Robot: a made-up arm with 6 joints. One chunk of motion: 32 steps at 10 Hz.
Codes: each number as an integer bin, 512 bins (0 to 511) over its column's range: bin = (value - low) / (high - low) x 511, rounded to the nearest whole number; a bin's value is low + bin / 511 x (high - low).
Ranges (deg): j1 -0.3..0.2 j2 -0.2..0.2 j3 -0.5..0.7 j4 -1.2..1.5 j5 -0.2..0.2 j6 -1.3..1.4
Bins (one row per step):
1: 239 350 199 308 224 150
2: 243 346 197 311 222 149
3: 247 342 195 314 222 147
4: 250 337 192 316 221 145
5: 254 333 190 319 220 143
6: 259 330 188 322 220 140
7: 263 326 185 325 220 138
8: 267 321 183 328 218 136
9: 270 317 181 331 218 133
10: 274 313 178 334 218 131
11: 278 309 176 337 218 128
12: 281 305 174 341 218 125
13: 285 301 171 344 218 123
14: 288 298 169 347 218 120
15: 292 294 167 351 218 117
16: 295 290 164 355 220 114
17: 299 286 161 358 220 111
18: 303 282 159 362 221 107
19: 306 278 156 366 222 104
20: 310 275 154 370 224 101
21: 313 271 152 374 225 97
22: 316 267 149 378 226 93
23: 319 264 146 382 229 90
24: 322 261 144 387 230 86
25: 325 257 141 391 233 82
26: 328 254 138 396 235 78
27: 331 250 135 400 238 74
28: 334 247 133 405 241 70
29: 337 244 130 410 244 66
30: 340 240 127 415 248 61
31: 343 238 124 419 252 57
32: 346 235 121 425 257 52
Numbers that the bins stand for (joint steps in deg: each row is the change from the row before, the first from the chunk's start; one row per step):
1: -0.066 0.074 -0.033 0.427 -0.025 -0.507
2: -0.062 0.071 -0.037 0.443 -0.026 -0.513
3: -0.058 0.068 -0.042 0.459 -0.026 -0.523
4: -0.055 0.064 -0.049 0.470 -0.027 -0.534
5: -0.051 0.061 -0.054 0.486 -0.028 -0.544
6: -0.047 0.058 -0.059 0.501 -0.028 -0.560
7: -0.043 0.055 -0.066 0.517 -0.028 -0.571
8: -0.039 0.051 -0.070 0.533 -0.029 -0.581
9: -0.036 0.048 -0.075 0.549 -0.029 -0.597
10: -0.032 0.045 -0.082 0.565 -0.029 -0.608
11: -0.028 0.042 -0.087 0.581 -0.029 -0.624
12: -0.025 0.039 -0.091 0.602 -0.029 -0.640
13: -0.021 0.036 -0.098 0.618 -0.029 -0.650
14: -0.018 0.033 -0.103 0.633 -0.029 -0.666
15: -0.014 0.030 -0.108 0.655 -0.029 -0.682
16: -0.011 0.027 -0.115 0.676 -0.028 -0.698
17: -0.007 0.024 -0.122 0.692 -0.028 -0.714
18: -0.004 0.021 -0.127 0.713 -0.027 -0.735
19: -0.001 0.018 -0.134 0.734 -0.026 -0.750
20: 0.003 0.015 -0.138 0.755 -0.025 -0.766
21: 0.006 0.012 -0.143 0.776 -0.024 -0.787
22: 0.009 0.009 -0.150 0.797 -0.023 -0.809
23: 0.012 0.007 -0.157 0.818 -0.021 -0.824
24: 0.015 0.004 -0.162 0.845 -0.020 -0.846
25: 0.018 0.001 -0.169 0.866 -0.018 -0.867
26: 0.021 -0.001 -0.176 0.892 -0.016 -0.888
27: 0.024 -0.004 -0.183 0.914 -0.014 -0.909
28: 0.027 -0.007 -0.188 0.940 -0.011 -0.930
29: 0.030 -0.009 -0.195 0.966 -0.009 -0.951
30: 0.033 -0.012 -0.202 0.993 -0.006 -0.978
31: 0.036 -0.014 -0.209 1.014 -0.003 -0.999
32: 0.039 -0.016 -0.216 1.046 0.001 -1.025

